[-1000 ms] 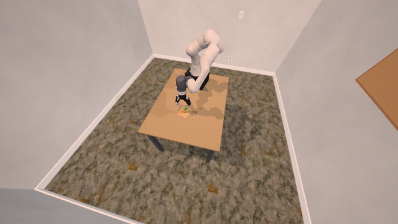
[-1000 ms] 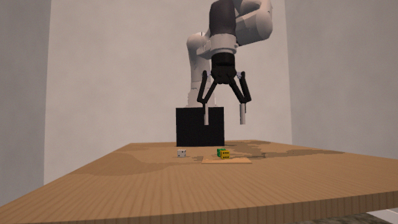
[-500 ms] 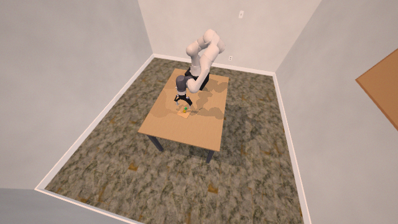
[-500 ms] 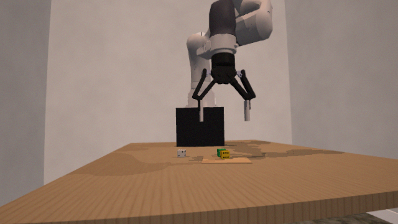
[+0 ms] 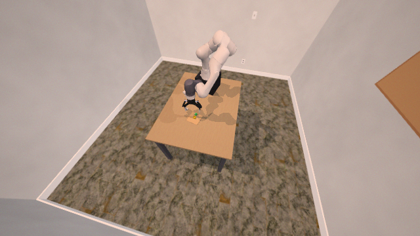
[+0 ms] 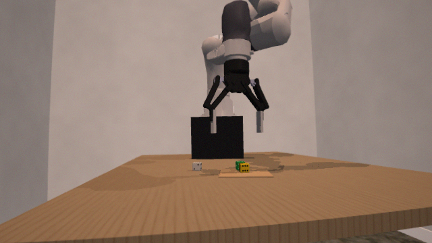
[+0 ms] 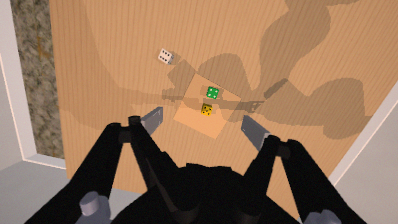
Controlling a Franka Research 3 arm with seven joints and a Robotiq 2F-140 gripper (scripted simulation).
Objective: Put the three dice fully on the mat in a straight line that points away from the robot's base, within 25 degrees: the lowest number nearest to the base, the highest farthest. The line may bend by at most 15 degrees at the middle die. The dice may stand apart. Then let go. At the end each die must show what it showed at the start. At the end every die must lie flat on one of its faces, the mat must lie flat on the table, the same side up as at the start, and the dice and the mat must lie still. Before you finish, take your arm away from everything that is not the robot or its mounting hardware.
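The white die lies 120 mm to the right of my hand, 110 mm below it and 80 mm behind it. Also, from my hand: tan mat 120 mm below, 20 mm to the left, 10 mm ahead; then green die 110 mm below, 40 mm behind, 10 mm to the left; then yellow die 110 mm below, 20 mm to the left, 10 mm ahead.
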